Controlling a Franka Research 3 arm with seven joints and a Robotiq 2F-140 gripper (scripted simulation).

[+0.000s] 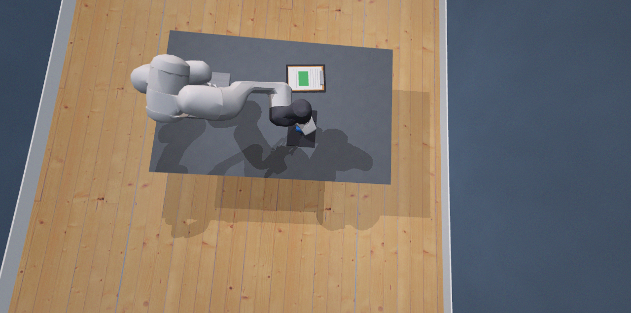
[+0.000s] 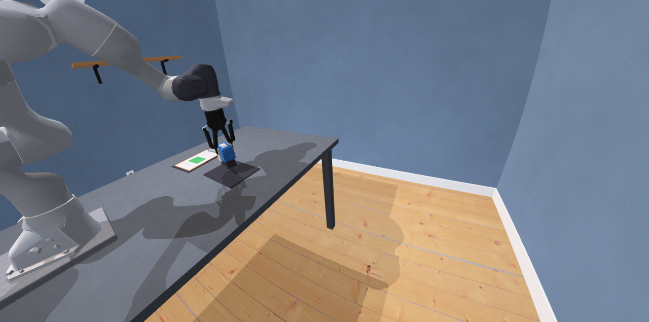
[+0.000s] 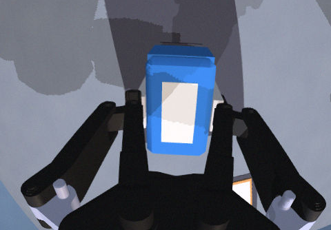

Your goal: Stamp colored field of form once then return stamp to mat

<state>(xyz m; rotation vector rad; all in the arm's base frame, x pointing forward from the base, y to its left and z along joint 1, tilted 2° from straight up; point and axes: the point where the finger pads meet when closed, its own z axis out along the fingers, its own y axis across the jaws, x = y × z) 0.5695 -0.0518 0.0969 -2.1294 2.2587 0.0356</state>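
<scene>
The form lies 30 mm behind my hand, 310 mm to the left of it and 100 mm below it. The rest, counted from my hand: blue stamp: 20 mm below; dark mat: 100 mm below.
</scene>
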